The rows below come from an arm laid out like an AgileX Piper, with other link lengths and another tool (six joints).
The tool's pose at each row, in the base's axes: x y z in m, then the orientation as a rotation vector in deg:
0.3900, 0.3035, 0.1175, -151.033, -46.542, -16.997
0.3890, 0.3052, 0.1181, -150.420, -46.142, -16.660
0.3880, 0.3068, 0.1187, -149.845, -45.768, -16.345
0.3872, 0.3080, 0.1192, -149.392, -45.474, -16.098
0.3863, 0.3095, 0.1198, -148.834, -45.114, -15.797
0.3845, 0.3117, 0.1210, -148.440, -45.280, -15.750
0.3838, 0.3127, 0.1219, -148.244, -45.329, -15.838
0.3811, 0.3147, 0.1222, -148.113, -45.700, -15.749
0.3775, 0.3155, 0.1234, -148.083, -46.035, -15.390
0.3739, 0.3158, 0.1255, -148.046, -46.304, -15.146
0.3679, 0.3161, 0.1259, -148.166, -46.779, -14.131
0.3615, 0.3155, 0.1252, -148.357, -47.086, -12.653
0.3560, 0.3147, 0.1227, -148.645, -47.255, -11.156
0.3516, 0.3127, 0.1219, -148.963, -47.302, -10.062
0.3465, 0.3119, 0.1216, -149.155, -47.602, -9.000
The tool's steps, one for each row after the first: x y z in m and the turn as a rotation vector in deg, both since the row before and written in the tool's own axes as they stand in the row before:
0.0002, -0.0020, 0.0000, 0.727, 0.061, 0.252
0.0002, -0.0020, 0.0000, 0.681, 0.057, 0.237
0.0001, -0.0015, 0.0000, 0.536, 0.045, 0.187
0.0002, -0.0018, 0.0000, 0.658, 0.056, 0.229
0.0000, -0.0031, -0.0002, 0.349, 0.054, -0.156
0.0002, -0.0014, -0.0004, 0.147, 0.106, -0.072
-0.0011, -0.0031, 0.0004, 0.085, -0.100, -0.259
-0.0022, -0.0031, -0.0009, 0.075, -0.297, -0.179
-0.0022, -0.0030, -0.0020, 0.058, -0.206, -0.152
-0.0046, -0.0038, -0.0006, 0.097, -0.797, -0.153
-0.0057, -0.0030, 0.0001, 0.184, -1.081, 0.045
-0.0056, -0.0018, 0.0018, 0.113, -1.094, 0.155
-0.0048, -0.0008, -0.0002, -0.009, -0.815, 0.182
-0.0047, -0.0022, 0.0000, 0.041, -0.814, -0.017

